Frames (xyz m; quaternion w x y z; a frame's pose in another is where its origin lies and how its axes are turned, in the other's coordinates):
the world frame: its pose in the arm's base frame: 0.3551 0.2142 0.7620 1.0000 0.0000 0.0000 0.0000
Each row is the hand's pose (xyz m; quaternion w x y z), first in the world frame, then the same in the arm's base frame.
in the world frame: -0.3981 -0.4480 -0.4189 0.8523 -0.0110 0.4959 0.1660
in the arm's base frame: -0.0430 -0.2338 0.3431 0.8523 -0.0110 0.4959 0.1660
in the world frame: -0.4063 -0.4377 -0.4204 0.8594 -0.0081 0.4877 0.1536
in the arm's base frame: -0.0512 -0.2235 0.3416 0.8594 -0.0081 0.4877 0.1536
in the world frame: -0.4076 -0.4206 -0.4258 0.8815 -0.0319 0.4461 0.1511
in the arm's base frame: -0.0525 -0.2064 0.3362 0.8815 -0.0319 0.4461 0.1511
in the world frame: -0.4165 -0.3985 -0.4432 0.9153 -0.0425 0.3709 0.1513
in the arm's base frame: -0.0614 -0.1843 0.3188 0.9153 -0.0425 0.3709 0.1513
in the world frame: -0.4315 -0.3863 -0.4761 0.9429 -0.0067 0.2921 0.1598
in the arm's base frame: -0.0764 -0.1721 0.2859 0.9429 -0.0067 0.2921 0.1598
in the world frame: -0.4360 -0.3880 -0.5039 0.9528 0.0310 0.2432 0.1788
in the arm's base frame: -0.0809 -0.1738 0.2581 0.9528 0.0310 0.2432 0.1788
